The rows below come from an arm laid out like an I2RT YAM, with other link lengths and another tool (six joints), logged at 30 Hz.
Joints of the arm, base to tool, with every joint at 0 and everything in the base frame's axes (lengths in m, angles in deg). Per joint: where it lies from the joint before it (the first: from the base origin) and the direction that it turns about. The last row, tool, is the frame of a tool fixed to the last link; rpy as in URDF.
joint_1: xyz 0 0 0.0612 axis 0 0 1
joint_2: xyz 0.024 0.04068 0.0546 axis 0 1 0
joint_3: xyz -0.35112 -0.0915 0 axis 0 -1 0
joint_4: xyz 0.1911 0.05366 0.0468 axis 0 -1 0
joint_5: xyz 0.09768 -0.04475 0.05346 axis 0 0 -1
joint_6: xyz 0.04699 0 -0.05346 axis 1 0 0
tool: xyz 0.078 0.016 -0.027 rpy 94.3 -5.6 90
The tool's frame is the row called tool.
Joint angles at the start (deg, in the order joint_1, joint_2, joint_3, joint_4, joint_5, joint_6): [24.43 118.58 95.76 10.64 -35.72 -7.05]
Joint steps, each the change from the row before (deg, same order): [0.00 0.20 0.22 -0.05 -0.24 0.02]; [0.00 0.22 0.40 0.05 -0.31 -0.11]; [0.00 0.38 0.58 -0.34 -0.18 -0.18]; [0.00 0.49 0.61 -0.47 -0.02 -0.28]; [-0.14 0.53 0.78 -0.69 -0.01 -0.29]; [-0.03 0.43 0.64 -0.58 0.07 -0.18]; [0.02 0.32 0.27 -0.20 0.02 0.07]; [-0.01 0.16 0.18 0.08 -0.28 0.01]
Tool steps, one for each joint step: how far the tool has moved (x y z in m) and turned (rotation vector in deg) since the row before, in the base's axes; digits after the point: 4 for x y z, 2 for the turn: [0.0005 0.0007 -0.0005 0.04 0.07 0.23]; [0.0008 0.0009 0.0008 0.10 -0.28 0.32]; [0.0015 0.0009 -0.0009 -0.11 -0.01 0.21]; [0.0021 0.0009 -0.0022 -0.27 0.08 0.07]; [0.0029 -0.0003 -0.0022 -0.32 0.15 -0.08]; [0.0021 0.0004 -0.0019 -0.25 0.18 -0.07]; [0.0011 0.0007 -0.0019 -0.07 0.29 -0.01]; [0.0004 0.0006 0.0000 0.11 -0.06 0.26]
